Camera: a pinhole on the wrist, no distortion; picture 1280 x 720 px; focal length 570.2 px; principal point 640.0 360.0 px. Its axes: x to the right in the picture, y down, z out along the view. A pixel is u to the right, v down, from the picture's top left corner.
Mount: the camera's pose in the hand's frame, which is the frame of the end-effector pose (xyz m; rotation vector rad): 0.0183 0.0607 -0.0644 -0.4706 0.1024 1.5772
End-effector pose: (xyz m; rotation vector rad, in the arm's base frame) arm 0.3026 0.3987 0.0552 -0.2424 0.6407 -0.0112
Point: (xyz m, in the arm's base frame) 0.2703 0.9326 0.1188
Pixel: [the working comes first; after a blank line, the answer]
In the camera's frame: 0.3397 0.0439 0.3776

1153.0 426.3
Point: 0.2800 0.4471 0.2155
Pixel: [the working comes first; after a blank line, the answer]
In the camera's frame: -0.1129 0.0941 0.1832

288.4 653.0
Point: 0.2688 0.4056 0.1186
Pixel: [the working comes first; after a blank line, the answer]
In the camera's frame: -0.0965 0.0651 0.0825

outside the picture
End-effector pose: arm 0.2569 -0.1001 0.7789 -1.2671 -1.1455 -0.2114
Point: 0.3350 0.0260 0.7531
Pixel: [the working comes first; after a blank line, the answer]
In the camera's frame: 0.0058 -0.0855 0.1227

outside the picture
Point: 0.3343 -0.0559 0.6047
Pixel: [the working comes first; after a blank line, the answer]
In the camera's frame: 0.0811 0.0656 0.1369

977.9 633.5
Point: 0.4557 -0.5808 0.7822
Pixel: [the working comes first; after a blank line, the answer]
In the camera's frame: 0.0629 0.2351 -0.4042

behind the camera
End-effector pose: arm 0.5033 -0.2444 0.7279 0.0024 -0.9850 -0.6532
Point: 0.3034 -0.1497 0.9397
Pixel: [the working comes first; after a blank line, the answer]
In the camera's frame: -0.1536 -0.0988 0.3189

365.4 183.3
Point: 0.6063 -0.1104 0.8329
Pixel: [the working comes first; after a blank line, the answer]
In the camera's frame: 0.0930 -0.0600 0.1130

1109.3 57.2
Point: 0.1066 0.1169 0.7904
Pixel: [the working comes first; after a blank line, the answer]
In the camera's frame: -0.1397 0.1816 0.5496

495.1 548.4
